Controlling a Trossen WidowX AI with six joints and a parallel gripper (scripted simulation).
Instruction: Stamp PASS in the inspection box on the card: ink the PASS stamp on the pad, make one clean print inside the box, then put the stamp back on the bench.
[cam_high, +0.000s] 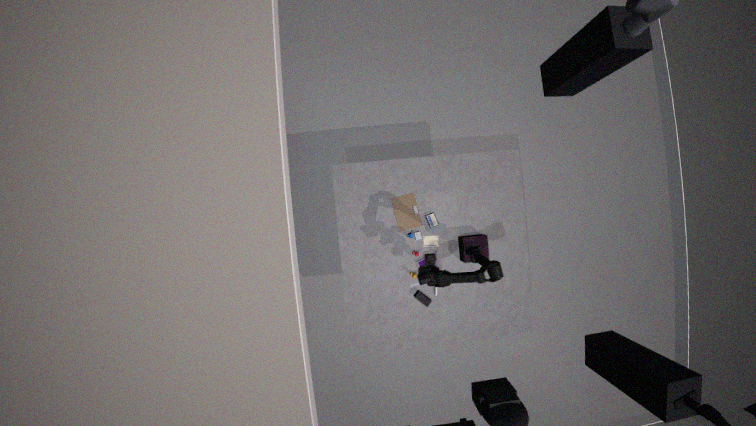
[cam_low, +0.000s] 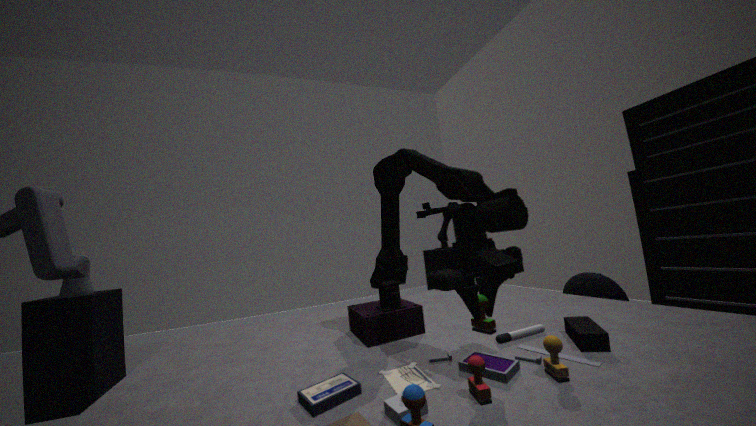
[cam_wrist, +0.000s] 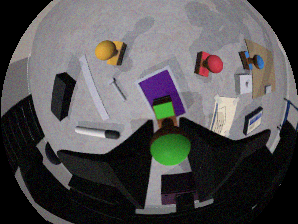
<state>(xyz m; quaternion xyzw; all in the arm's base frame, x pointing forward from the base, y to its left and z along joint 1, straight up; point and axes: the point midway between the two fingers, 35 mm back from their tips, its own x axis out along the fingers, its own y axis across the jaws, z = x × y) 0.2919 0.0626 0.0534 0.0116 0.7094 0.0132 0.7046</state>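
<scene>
Now: gripper tip 9 cm above the purple ink pad. Round my gripper tip: green-knobbed stamp: right at my gripper tip; red-knobbed stamp: 6 cm ahead, 7 cm to the right, 7 cm below; yellow-knobbed stamp: 9 cm ahead, 7 cm to the left, 7 cm below.
</scene>
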